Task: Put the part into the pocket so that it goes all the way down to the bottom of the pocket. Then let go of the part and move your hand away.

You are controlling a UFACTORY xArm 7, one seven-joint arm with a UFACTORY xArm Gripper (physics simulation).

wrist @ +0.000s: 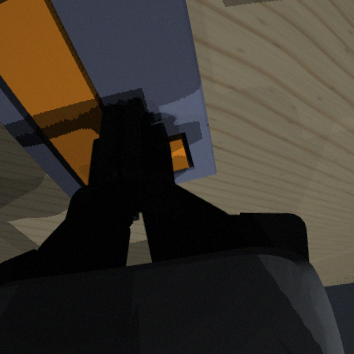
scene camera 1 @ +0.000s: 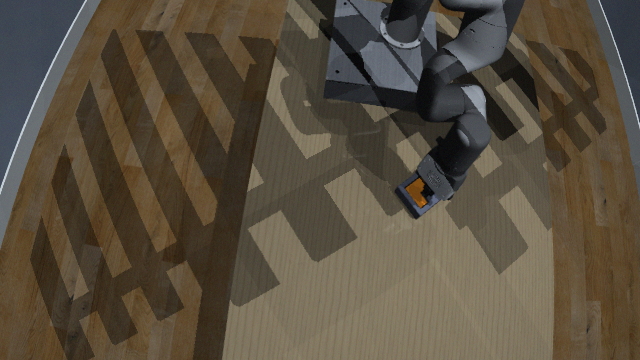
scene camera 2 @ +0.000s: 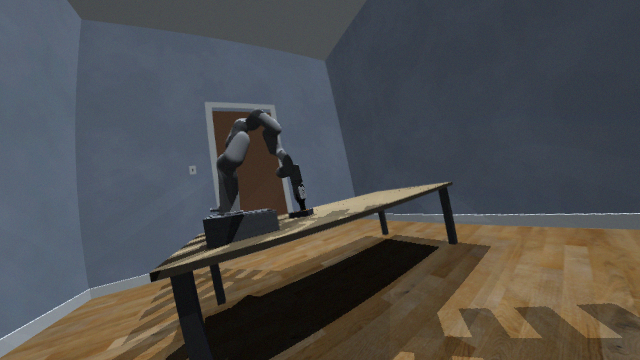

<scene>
My gripper (scene camera 1: pixel 427 191) is shut and touches a dark grey pocket block. An orange L-shaped part (wrist: pixel 51 82) rests on the dark grey pocket block.
My gripper shows as well in the wrist view (wrist: pixel 132 125).
</scene>
